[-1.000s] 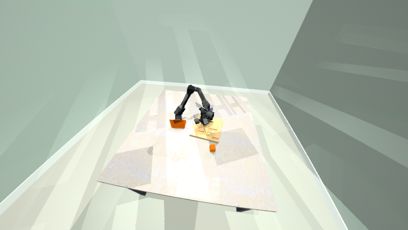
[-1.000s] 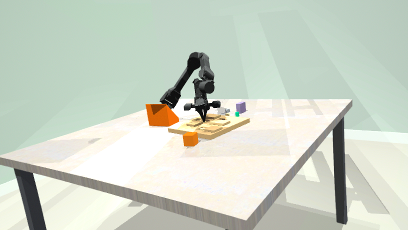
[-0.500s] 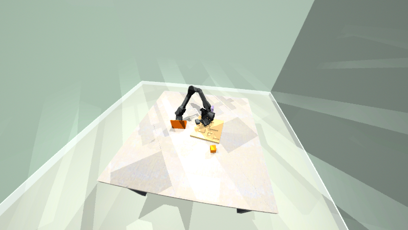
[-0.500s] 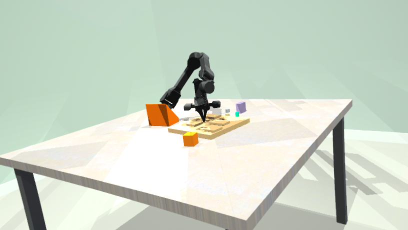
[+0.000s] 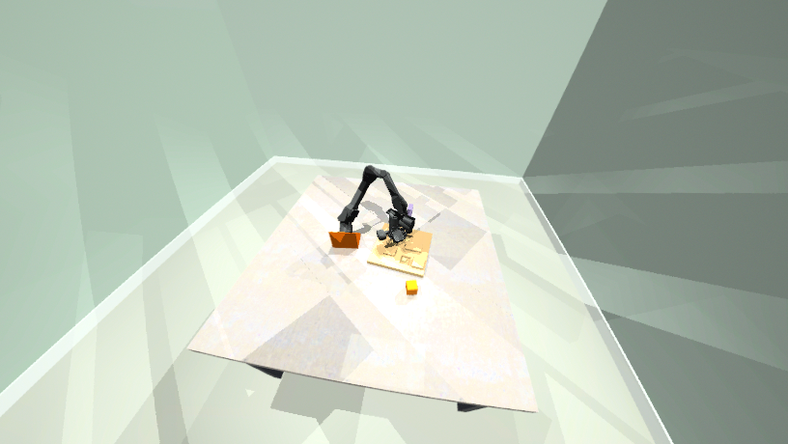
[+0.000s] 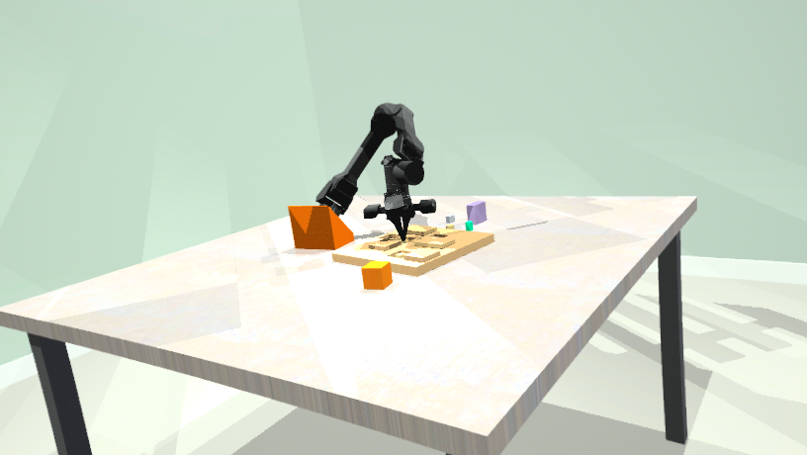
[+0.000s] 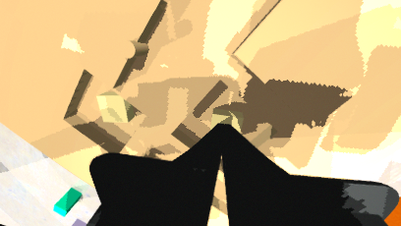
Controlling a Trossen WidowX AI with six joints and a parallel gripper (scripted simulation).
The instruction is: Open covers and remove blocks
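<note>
My gripper tip is now 2 cm past the grey block, 27 cm to the right of it and 1 cm above it. Round my gripper tip: purple block (7 cm ahead, 28 cm to the left, 1 cm above); orange cube (12 cm ahead, 27 cm to the right); green block (9 cm ahead, 19 cm to the left, 1 cm below).
</note>
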